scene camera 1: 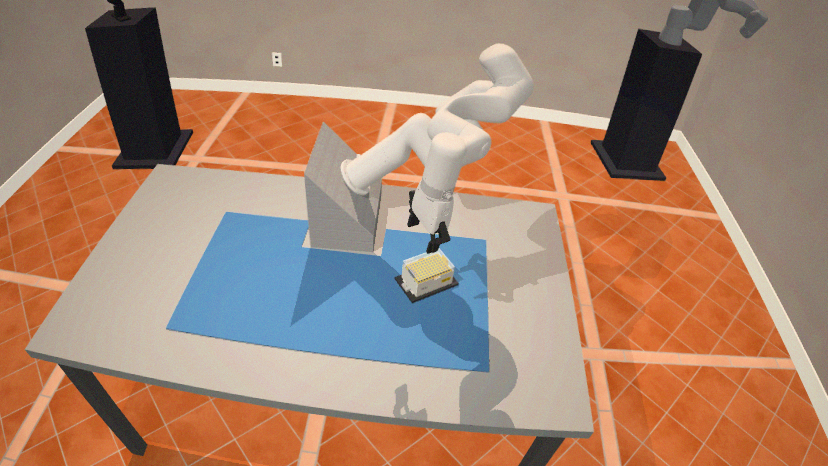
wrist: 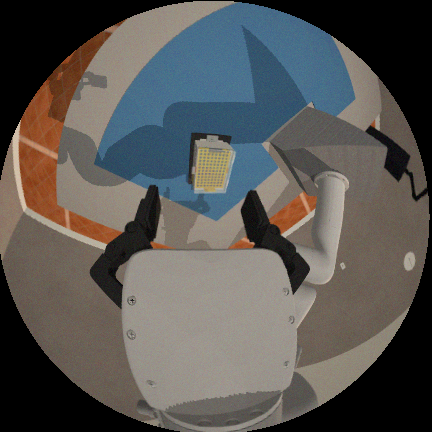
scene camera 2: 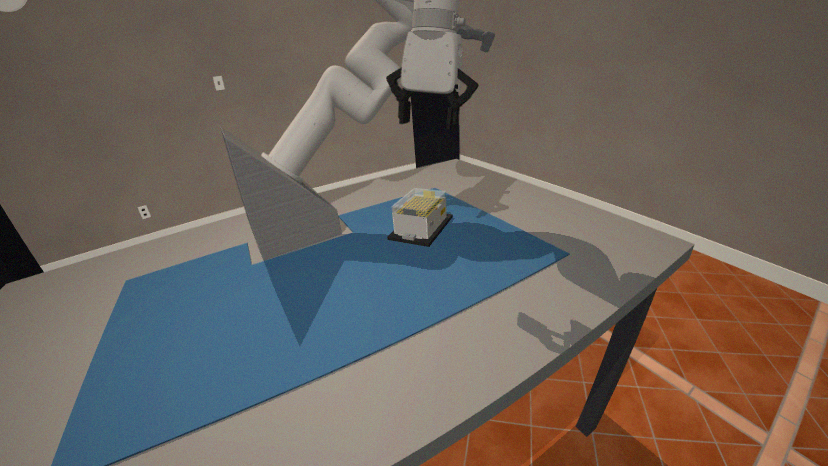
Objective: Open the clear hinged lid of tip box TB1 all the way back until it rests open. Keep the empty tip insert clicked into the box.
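Frame: origin at the arm's base, x left, y ahead, z down, level; millimetres.
Seen in the pictures: gripper, fingertip midpoint: (scene camera 1: 422,238) (wrist: 202,197) (scene camera 2: 427,126); arm's base, link origin: (scene camera 1: 354,178) (wrist: 331,181) (scene camera 2: 281,169).
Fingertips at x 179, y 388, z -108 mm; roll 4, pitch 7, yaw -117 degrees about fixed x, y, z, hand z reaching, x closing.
Offsets run from my fingertips to a thing's middle. "pt": to the spot under its first point. Level surfaces: height alone.
Tip box TB1 @[dx +40, dy -90, dz +218 mm] (scene camera 1: 431,285) (scene camera 2: 410,225) is a white box standing upright on a black base plate @[pt dx -3, dy -19, dz +249 mm] (scene camera 1: 413,298) (scene camera 2: 400,237) (wrist: 192,148). Its yellow tip insert @[dx +40, dy -90, dz +193 mm] (scene camera 1: 428,268) (scene camera 2: 418,206) (wrist: 212,168) sits in the top of the box, level as far as I can see. The clear lid @[pt dx +80, dy -101, dz +180 mm] (scene camera 2: 429,192) (wrist: 231,162) is down over the insert. My gripper (scene camera 1: 422,237) (scene camera 2: 427,122) (wrist: 202,197) is open and empty. It hangs above the box, apart from it, and towards the back of the table. In the wrist view the box shows ahead of the gap between the fingers.
The box's base lies on a blue mat @[dz +257 mm] (scene camera 1: 243,277) (scene camera 2: 202,324) (wrist: 205,60) on the grey table @[dz +260 mm] (scene camera 1: 144,231) (scene camera 2: 370,399). The arm's grey wedge-shaped mount (scene camera 1: 338,214) (scene camera 2: 272,208) (wrist: 325,130) stands beside the box, towards the table's back. Black pedestals stand beyond the table.
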